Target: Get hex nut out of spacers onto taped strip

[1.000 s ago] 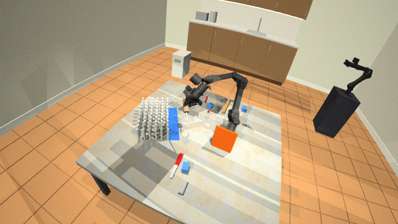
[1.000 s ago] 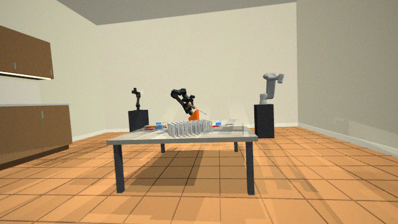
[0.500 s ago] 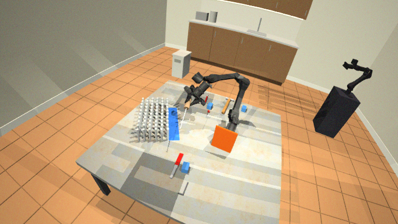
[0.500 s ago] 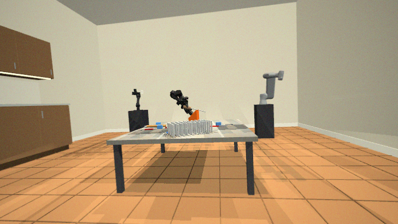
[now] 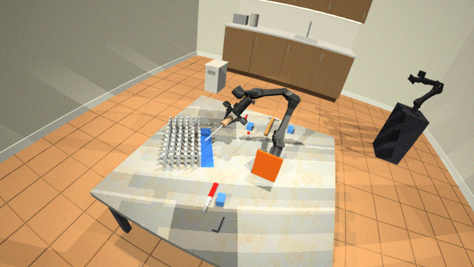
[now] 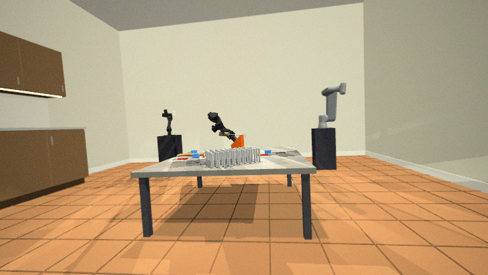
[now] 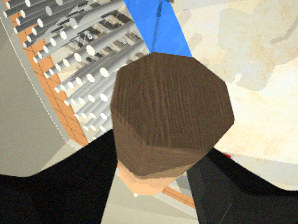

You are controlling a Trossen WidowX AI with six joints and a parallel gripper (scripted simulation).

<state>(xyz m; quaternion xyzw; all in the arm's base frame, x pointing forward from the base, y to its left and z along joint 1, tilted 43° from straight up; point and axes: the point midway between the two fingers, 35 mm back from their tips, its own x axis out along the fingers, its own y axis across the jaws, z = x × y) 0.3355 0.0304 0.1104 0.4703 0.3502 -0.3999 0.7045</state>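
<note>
Right now my gripper tip is 11 cm short of the blue taped strip, 4 cm to the right of it and 22 cm above it. Also, from my gripper tip: awl 1 cm ahead, 10 cm to the left, 1 cm below; hex nut 28 cm ahead, 9 cm to the left, 22 cm below; red tool 1 cm ahead, 48 cm to the right, 21 cm below.
</note>
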